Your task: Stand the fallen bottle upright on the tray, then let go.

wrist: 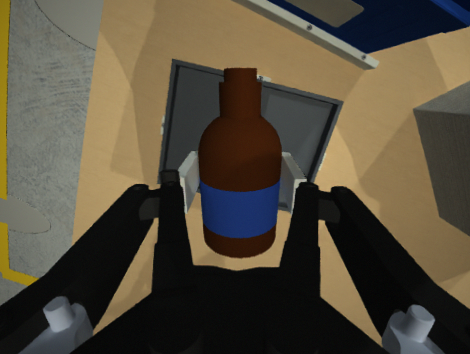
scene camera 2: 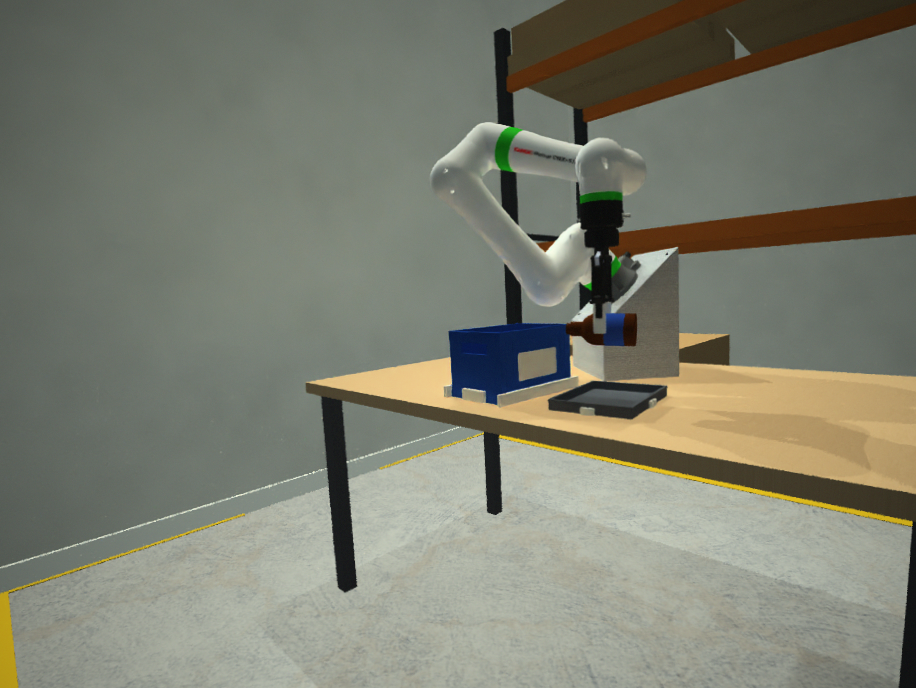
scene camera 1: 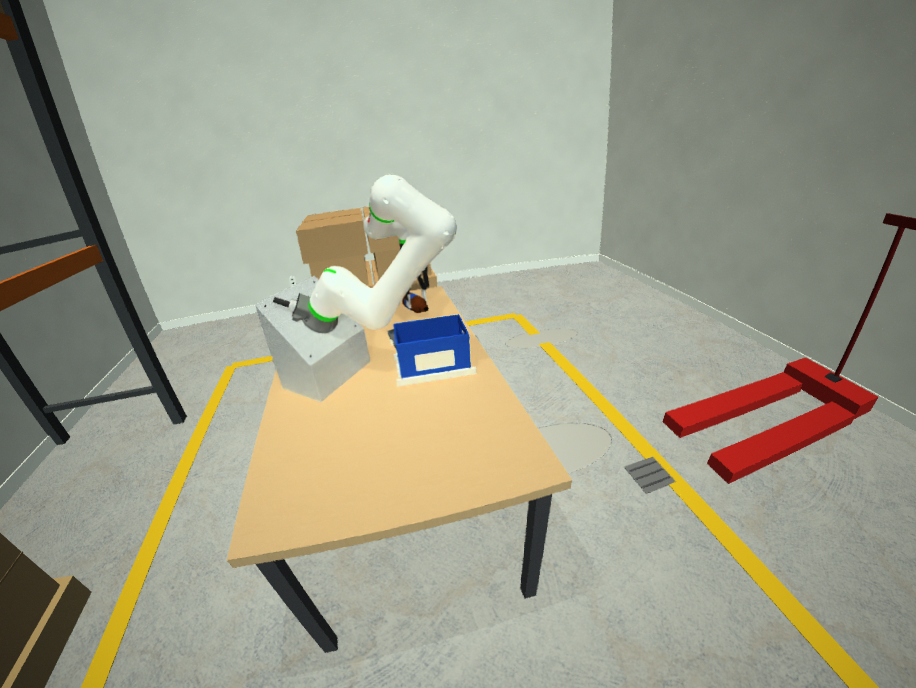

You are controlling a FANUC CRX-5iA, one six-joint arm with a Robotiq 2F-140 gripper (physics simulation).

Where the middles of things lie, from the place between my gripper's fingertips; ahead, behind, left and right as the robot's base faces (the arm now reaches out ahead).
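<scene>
Brown bottle (wrist: 240,152): my gripper right at it.
</scene>
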